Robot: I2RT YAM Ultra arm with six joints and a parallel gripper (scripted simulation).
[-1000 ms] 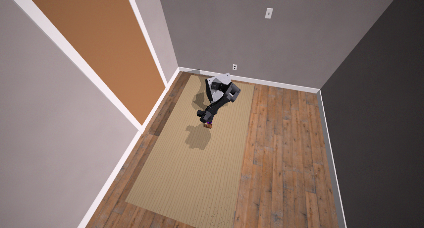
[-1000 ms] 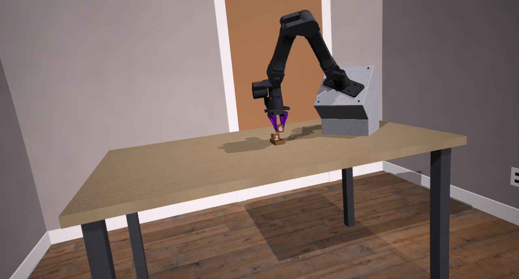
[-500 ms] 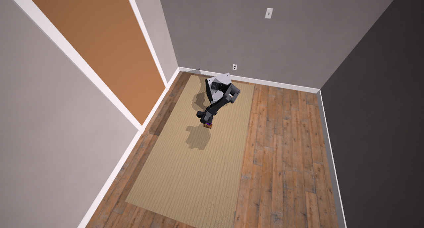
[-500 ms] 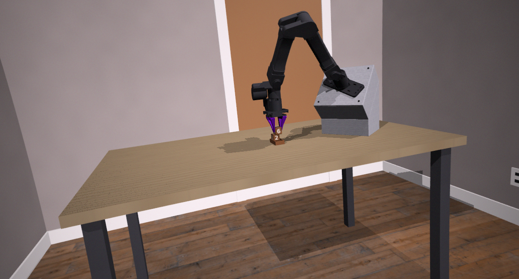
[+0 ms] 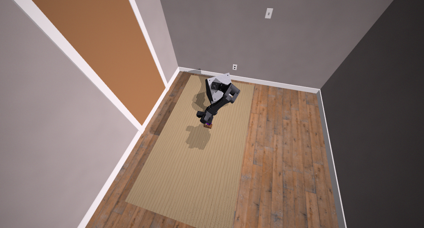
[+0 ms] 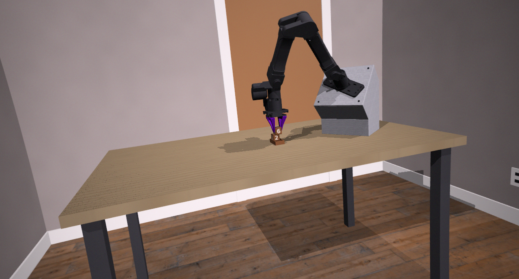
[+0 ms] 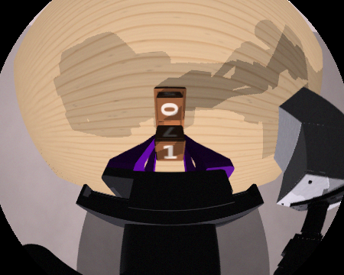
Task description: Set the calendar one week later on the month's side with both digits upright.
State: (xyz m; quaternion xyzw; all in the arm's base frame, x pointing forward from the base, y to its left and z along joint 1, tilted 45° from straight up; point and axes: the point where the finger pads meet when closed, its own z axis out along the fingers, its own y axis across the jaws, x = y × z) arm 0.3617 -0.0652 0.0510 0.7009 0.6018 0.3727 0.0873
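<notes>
Right now the brown tray is 6 cm below my hand and 2 cm to the right of it.
</notes>
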